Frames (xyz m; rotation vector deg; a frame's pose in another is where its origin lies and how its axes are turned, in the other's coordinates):
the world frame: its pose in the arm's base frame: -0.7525 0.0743 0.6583 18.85 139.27 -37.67
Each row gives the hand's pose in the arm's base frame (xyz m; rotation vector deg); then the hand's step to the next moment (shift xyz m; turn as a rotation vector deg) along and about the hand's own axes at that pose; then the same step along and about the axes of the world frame.
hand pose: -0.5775 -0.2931 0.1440 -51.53 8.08 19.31
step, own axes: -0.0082 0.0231 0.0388 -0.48 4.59 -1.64
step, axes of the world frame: 0.0110 0.0260 -0.0362 4.28 1.93 1.40
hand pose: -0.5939 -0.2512 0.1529 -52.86 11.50 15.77
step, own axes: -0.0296 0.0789 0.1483 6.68 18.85 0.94
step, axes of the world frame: 0.0268 0.1053 -0.1315 10.12 16.67 4.54
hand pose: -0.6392 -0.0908 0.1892 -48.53 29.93 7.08
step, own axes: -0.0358 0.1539 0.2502 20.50 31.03 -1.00
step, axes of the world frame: -0.0217 0.2355 -0.1779 14.31 30.02 16.68
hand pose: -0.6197 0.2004 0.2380 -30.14 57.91 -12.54
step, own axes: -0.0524 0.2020 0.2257 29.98 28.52 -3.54
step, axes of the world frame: -0.1172 0.2702 -0.0879 15.55 27.93 26.51
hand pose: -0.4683 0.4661 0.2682 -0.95 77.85 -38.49
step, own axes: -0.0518 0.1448 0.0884 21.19 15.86 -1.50
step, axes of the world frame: -0.1088 0.1401 0.0017 10.30 15.39 18.97
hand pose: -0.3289 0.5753 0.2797 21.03 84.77 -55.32
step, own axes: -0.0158 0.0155 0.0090 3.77 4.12 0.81
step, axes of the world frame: -0.0217 0.0099 -0.0017 0.70 3.46 4.40
